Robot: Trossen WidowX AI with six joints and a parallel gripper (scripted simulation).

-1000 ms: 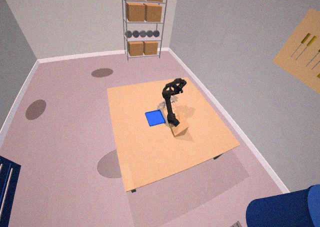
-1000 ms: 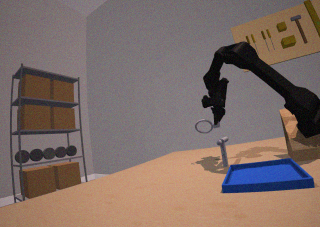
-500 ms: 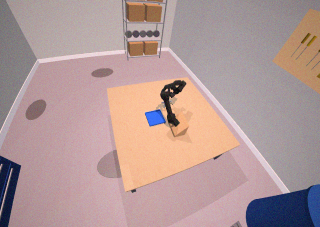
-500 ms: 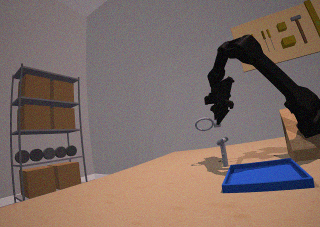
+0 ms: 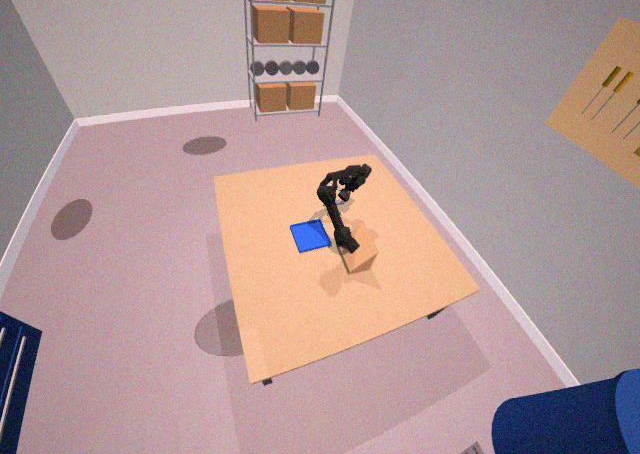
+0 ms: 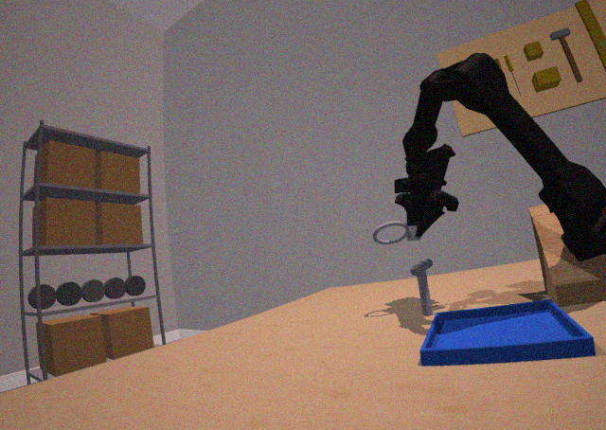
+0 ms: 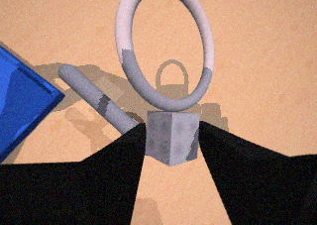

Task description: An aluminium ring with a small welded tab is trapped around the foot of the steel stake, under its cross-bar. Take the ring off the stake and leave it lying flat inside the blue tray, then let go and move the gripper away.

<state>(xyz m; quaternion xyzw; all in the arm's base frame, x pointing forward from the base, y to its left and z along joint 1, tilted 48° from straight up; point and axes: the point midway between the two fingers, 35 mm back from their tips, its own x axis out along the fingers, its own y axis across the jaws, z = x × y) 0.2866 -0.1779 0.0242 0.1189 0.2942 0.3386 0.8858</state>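
Right now my gripper tip is 40 mm short of the aluminium ring, 20 mm to the right of it and 10 mm below it. The rest, counted from my gripper tip: blue tray: 120 mm behind, 250 mm to the left, 160 mm below.
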